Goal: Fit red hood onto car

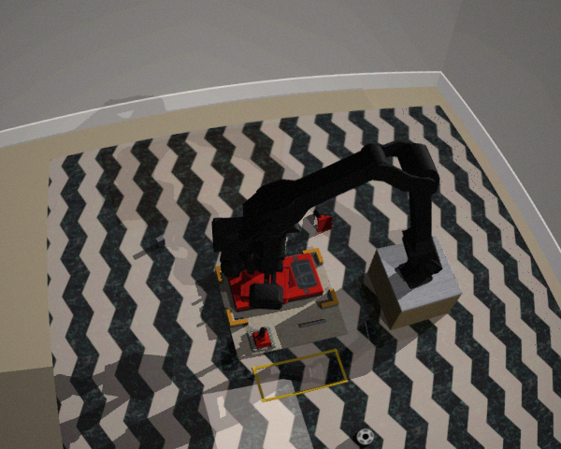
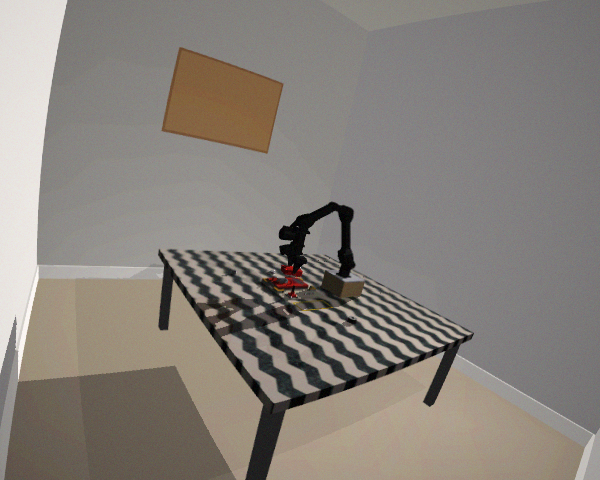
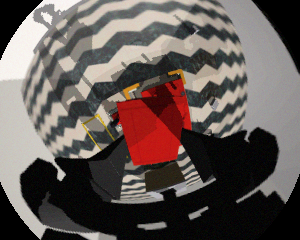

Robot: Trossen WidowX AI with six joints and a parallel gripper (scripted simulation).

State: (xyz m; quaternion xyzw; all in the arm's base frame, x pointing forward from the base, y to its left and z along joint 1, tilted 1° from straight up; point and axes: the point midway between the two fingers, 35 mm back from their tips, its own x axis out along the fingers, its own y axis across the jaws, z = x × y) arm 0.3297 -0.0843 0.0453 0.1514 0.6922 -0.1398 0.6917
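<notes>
My gripper tip is 80 mm above the grey engine block, 50 mm to the left of it and 10 mm past it. The rest, counted from my gripper tip: red hood (10 mm above).
</notes>
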